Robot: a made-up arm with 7 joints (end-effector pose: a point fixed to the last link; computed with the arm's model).
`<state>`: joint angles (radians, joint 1 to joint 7).
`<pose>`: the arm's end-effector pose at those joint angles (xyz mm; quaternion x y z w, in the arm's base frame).
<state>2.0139 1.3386 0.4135 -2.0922 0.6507 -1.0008 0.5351</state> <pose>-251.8 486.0 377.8 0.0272 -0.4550 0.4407 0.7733</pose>
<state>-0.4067 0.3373 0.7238 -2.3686 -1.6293 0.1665 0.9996</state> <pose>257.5 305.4 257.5 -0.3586 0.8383 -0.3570 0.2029</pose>
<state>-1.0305 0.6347 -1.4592 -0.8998 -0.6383 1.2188 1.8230</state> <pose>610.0 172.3 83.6 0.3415 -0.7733 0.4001 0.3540</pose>
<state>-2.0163 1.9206 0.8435 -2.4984 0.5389 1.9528 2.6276</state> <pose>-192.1 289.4 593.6 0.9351 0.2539 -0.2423 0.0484</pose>
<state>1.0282 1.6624 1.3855 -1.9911 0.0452 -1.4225 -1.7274</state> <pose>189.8 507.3 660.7 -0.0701 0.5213 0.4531 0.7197</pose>
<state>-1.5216 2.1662 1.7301 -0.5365 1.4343 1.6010 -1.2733</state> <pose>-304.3 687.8 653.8 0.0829 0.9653 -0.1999 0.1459</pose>
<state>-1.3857 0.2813 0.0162 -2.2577 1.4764 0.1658 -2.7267</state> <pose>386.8 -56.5 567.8 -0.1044 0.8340 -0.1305 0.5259</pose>
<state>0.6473 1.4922 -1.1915 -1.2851 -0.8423 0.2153 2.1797</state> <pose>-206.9 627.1 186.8 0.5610 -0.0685 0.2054 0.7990</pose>
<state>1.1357 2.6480 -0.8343 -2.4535 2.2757 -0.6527 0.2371</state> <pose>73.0 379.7 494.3 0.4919 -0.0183 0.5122 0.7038</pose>
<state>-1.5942 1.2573 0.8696 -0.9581 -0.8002 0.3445 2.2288</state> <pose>297.0 602.4 755.0 0.6199 0.4121 -0.6228 0.2410</pose>
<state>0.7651 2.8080 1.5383 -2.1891 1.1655 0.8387 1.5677</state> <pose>337.6 -21.2 724.3 0.0148 -0.5563 0.1965 0.8073</pose>
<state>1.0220 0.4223 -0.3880 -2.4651 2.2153 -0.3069 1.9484</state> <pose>-157.1 54.9 148.1 0.4681 -0.6624 -0.4931 0.3145</pose>
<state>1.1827 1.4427 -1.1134 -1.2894 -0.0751 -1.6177 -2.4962</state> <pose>-428.9 564.8 319.6 -0.0959 -0.8536 -0.4981 0.1189</pose>
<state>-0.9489 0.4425 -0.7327 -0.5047 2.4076 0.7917 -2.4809</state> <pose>644.4 130.0 79.1 -0.0668 -0.7718 -0.1930 0.6022</pose>
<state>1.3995 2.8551 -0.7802 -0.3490 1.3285 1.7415 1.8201</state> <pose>540.4 508.1 648.5 -0.6155 0.5320 -0.2848 0.5070</pose>
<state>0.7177 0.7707 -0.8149 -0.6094 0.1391 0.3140 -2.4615</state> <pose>-399.1 422.5 -42.7 -0.2471 -0.0632 -0.8900 0.3780</pose>
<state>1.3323 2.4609 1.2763 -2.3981 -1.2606 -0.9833 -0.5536</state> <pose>371.2 146.3 550.6 0.3549 0.2711 0.7327 0.5135</pose>
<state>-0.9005 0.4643 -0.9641 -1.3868 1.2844 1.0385 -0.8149</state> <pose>553.7 -19.0 110.0 -0.0252 -0.4867 -0.3556 0.7975</pose>
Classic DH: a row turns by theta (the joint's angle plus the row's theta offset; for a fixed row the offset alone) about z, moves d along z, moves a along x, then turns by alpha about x. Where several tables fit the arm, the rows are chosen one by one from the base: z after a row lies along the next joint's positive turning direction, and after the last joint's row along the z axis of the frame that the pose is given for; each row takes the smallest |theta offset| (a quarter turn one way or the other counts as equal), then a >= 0, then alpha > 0; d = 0 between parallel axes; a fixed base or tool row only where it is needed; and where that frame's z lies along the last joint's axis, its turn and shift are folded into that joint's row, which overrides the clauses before.
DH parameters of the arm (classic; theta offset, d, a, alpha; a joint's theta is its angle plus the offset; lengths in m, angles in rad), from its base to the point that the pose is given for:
base (fixed): 0 0.4127 0.01 -1.2217
joint 1: 1.5708 0.0529 0.0009 1.5708
joint 2: 1.2217 -0.02 0 -1.5708
joint 3: -1.5708 -0.48 0.04 -1.5708
joint 4: 0 -0.01 -0.03 1.5708
joint 5: 0 -0.27 -0.03 -1.5708
joint 6: 0 0 -0.01 1.5708
joint 7: 0.109 0.031 -0.0089 0.7882
tool (fixed): 0.5049 -0.0156 0 0

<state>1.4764 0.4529 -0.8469 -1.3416 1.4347 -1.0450 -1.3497</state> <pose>-585.8 -64.5 194.6 0.5789 -0.2080 0.1939 0.7642</pose>
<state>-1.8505 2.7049 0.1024 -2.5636 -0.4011 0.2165 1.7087</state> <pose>-276.7 195.9 636.0 -0.1242 0.9299 0.2198 0.2676</pose>
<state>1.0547 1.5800 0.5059 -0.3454 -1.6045 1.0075 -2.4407</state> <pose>-131.2 772.5 526.6 0.3122 -0.8172 0.4834 0.0308</pose>
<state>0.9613 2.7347 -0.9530 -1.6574 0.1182 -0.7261 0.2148</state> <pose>276.2 583.4 620.9 0.1823 -0.0757 -0.4970 0.8450</pose>
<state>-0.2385 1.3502 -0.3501 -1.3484 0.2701 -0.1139 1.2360</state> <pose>328.1 601.5 238.2 0.0493 -0.6135 0.4907 0.6168</pose>
